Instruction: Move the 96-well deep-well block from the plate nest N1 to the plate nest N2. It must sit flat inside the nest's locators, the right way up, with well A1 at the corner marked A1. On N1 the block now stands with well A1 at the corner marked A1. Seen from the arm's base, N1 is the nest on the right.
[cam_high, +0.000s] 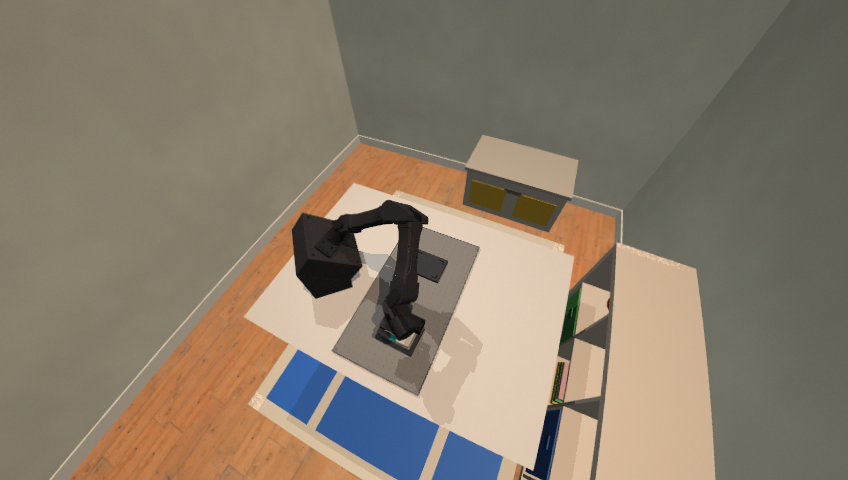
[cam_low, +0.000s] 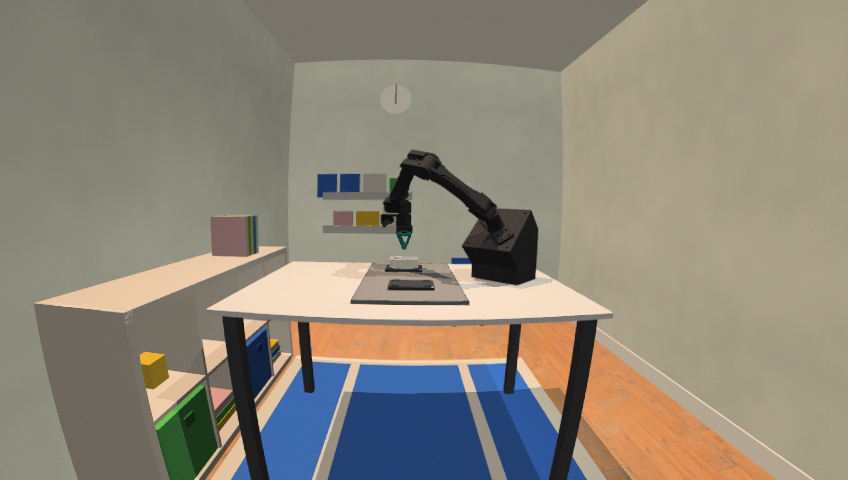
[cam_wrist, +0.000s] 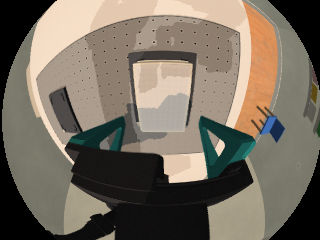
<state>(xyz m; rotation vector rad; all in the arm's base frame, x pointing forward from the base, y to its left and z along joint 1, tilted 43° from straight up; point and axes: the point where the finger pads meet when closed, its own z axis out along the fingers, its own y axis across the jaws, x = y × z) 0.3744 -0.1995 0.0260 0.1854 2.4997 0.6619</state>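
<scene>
Now: the 96-well deep-well block 7 cm below my hand.
</scene>
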